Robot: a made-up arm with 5 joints.
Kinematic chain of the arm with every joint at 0, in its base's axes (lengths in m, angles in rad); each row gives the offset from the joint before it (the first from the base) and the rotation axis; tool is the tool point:
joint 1: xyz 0 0 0.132 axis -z
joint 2: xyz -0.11 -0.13 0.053 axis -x
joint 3: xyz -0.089 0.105 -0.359 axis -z
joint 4: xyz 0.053 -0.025 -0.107 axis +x
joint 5: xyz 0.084 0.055 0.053 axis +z
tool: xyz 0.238 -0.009 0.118
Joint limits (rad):
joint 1: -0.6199..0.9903
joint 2: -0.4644..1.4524
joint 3: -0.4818..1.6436
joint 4: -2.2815..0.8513
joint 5: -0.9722..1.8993
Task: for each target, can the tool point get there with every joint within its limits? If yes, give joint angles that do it. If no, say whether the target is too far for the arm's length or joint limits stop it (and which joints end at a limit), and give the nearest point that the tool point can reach.
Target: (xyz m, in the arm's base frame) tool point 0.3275 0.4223 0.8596
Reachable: no: joint limits stop it (at a limit: joint 1, joint 2, joint 3) | nearest point 0.1898 0.2556 0.1568 | short by 0.735 m
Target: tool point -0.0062 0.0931 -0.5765
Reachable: yes | joints -0.0841 -0.1230 0.3153 -1.7739 1.4117
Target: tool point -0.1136 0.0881 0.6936
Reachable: no: joint limits stop it (at a limit: joint 1, joint 2, joint 4) | nearest point -0.3825 -0.0526 0.3717 | short by 0.442 m
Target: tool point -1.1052 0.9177 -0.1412
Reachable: no: too far | nearest point -0.4298 0.3568 -0.1602 | short by 0.878 m
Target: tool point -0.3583 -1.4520 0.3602
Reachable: no: too far | nearest point -0.2316 -0.9384 0.2175 | short by 0.548 m
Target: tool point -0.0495 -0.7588 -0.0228
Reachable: yes | joints 0.2275 1.2851 1.0412 -1.1806 1.1979
